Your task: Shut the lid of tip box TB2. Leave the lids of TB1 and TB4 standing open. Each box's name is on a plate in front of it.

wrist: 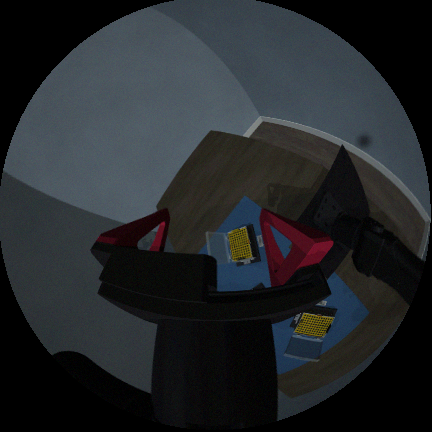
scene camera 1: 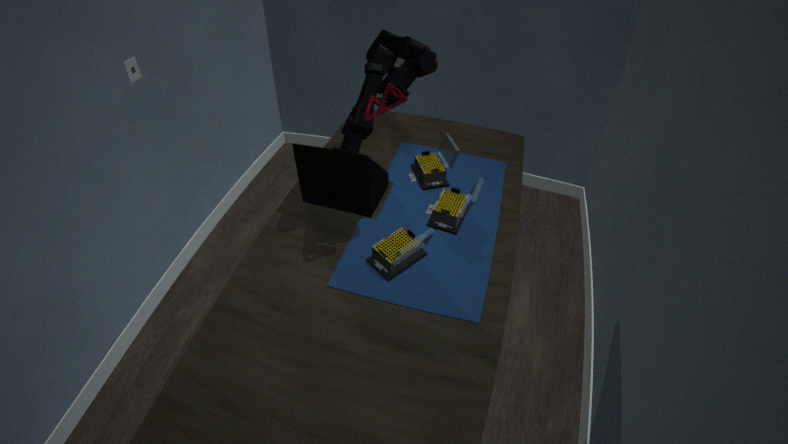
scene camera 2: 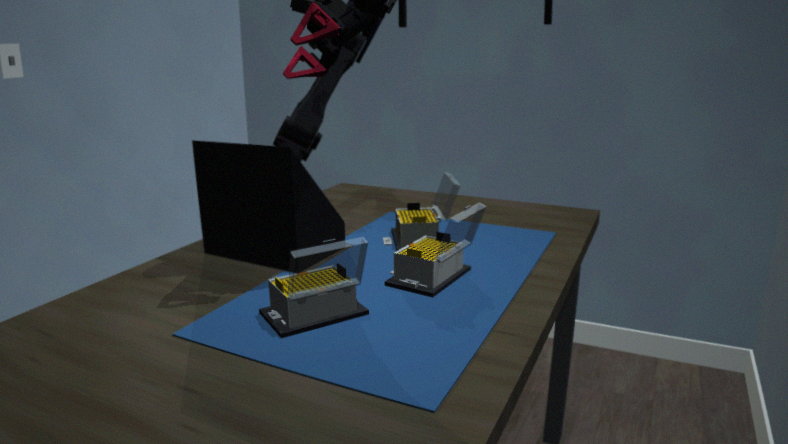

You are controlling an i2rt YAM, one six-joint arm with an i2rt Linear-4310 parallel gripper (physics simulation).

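Places are measured from the arm's base along level axes (x right, y ahead, z up), in millimetres.
Where they show: gripper, fingertip midpoint: [wrist: 214,212] [scene camera 1: 372,116] [scene camera 2: 289,59]; arm's base, origin of the base link: [wrist: 336,224] [scene camera 1: 347,158] [scene camera 2: 275,178].
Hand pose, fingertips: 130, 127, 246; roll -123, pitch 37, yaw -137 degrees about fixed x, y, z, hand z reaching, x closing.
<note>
Things, the pixels of their top centre, and the offset from my fingertips, as dx, dy, dz. Level surfaces: height alone.
- middle box, middle of its top: [scene camera 2: 429,240] [scene camera 1: 450,198] -100, +224, -338
- far box, middle of its top: [scene camera 2: 416,209] [scene camera 1: 430,159] [wrist: 314,327] -301, +131, -338
- blue mat, its level: dz -412
- wooden table, its level: dz -415
Three tip boxes with yellow racks stand on the blue mat, each with its clear lid standing open: a near box [scene camera 1: 394,245] [scene camera 2: 314,281] [wrist: 241,243] with its lid [scene camera 2: 359,261] [wrist: 217,246], a middle box [scene camera 1: 450,204] [scene camera 2: 427,249] with its lid [scene camera 1: 475,191] [scene camera 2: 468,221], and a far box [scene camera 1: 430,163] [scene camera 2: 416,216] [wrist: 314,325] with its lid [scene camera 1: 449,150] [wrist: 303,348]. The name plates are too small to read, so I cannot tell which box is TB2. My gripper [scene camera 1: 377,109] [scene camera 2: 288,58] [wrist: 214,212] is open and empty, high above the table and apart from the boxes. In the wrist view it hides most of the middle box.
A blue mat [scene camera 1: 441,292] [scene camera 2: 397,380] lies on the wooden table [scene camera 1: 308,352] [scene camera 2: 99,352]. A large black block [scene camera 1: 336,179] [scene camera 2: 242,204] stands at the arm's base, left of the mat. Walls stand behind and to the left.
</note>
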